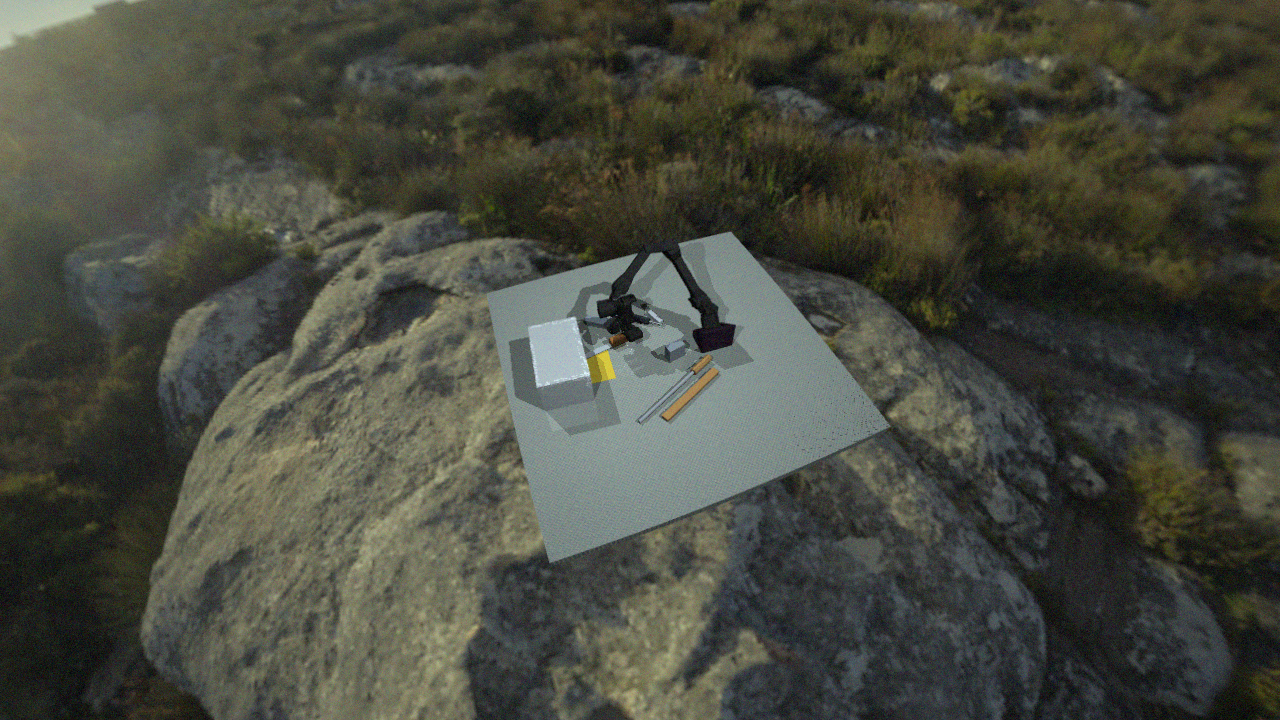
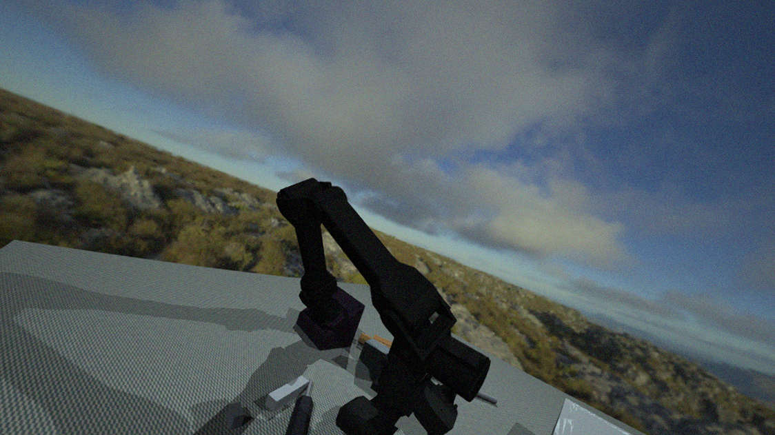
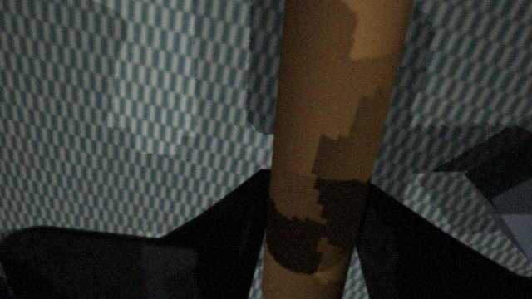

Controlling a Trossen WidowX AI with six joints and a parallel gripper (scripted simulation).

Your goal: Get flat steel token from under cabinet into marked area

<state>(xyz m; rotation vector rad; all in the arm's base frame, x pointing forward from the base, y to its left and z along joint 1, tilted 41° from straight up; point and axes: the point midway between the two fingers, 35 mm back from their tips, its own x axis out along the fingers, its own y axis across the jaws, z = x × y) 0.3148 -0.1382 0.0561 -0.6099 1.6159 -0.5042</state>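
Right now the grey bar is 16 cm behind my gripper tip and 5 cm to the right of it. The rest, counted from my gripper tip: grey block 17 cm to the left, 14 cm behind, 2 cm above; small grey cube 15 cm to the right, 14 cm behind; wooden stick 36 cm to the left, 11 cm behind.
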